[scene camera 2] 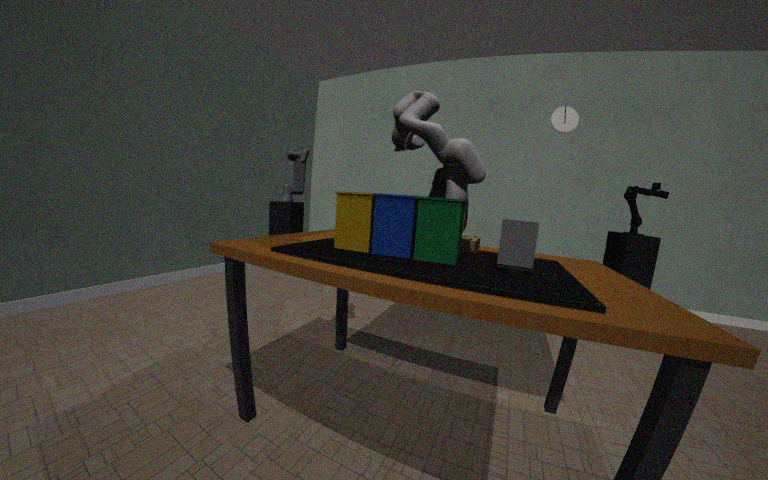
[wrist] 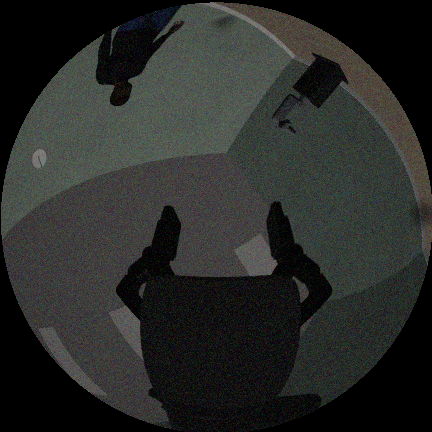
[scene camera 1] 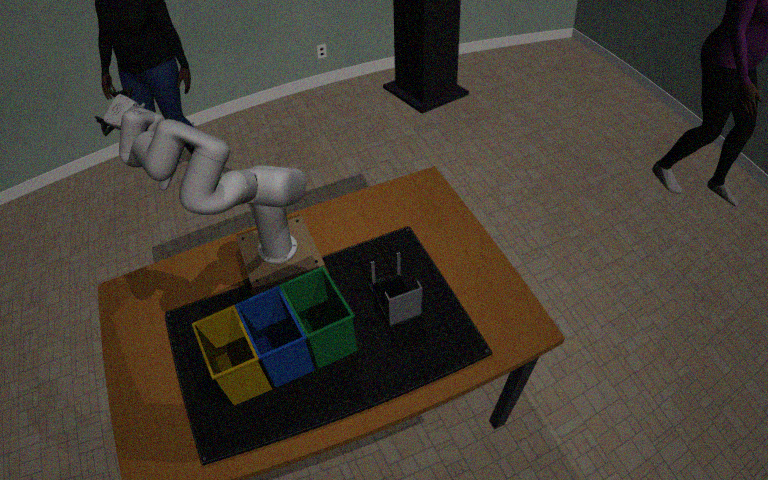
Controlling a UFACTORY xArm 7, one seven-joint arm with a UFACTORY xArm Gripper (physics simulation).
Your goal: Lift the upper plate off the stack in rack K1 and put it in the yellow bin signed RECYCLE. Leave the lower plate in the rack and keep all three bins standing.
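Frame: origin at the arm's base, x left, y down, z back, level; millimetres.
Seen in the pictures: gripper, fingertip midpoint: (wrist: pixel 221 212) (scene camera 1: pixel 104 105); arm's base, link origin: (scene camera 1: pixel 277 249).
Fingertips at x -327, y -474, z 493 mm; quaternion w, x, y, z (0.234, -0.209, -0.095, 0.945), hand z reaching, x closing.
Pixels of each thing's middle, then the offset from my fingertips to it. Level surfaces: height alone.
- grey rack, body centre: (scene camera 1: pixel 394 287) (scene camera 2: pixel 516 243) dz -842, dx +515, dy +448 mm
- yellow bin, body centre: (scene camera 1: pixel 233 357) (scene camera 2: pixel 363 220) dz -791, dx +29, dy +427 mm
- blue bin, body centre: (scene camera 1: pixel 276 339) (scene camera 2: pixel 401 224) dz -806, dx +158, dy +427 mm
- green bin, body centre: (scene camera 1: pixel 320 319) (scene camera 2: pixel 441 228) dz -822, dx +288, dy +427 mm
- black mat, surface height: dy +517 mm
- wooden table, surface height: dy +530 mm
My gripper (scene camera 1: pixel 100 126) (wrist: pixel 221 212) is open and empty, raised high behind the table, far from the rack and bins. The grey rack (scene camera 1: pixel 405 305) (scene camera 2: pixel 518 244), with two thin upright posts, stands at the right of the black mat. Its inside is dark in scene camera 1 and hidden behind its front panel in scene camera 2, so I cannot make out the plates. The yellow bin (scene camera 1: pixel 243 386) (scene camera 2: pixel 353 221) stands upright at the left end of the row of bins. No sign is readable on it.
The blue bin (scene camera 1: pixel 289 362) (scene camera 2: pixel 392 226) and green bin (scene camera 1: pixel 337 341) (scene camera 2: pixel 438 232) stand upright beside the yellow one, close together. The green bin is nearest the rack. All stand on the black mat (scene camera 1: pixel 396 362) (scene camera 2: pixel 481 278) on the wooden table (scene camera 1: pixel 464 254) (scene camera 2: pixel 651 318).
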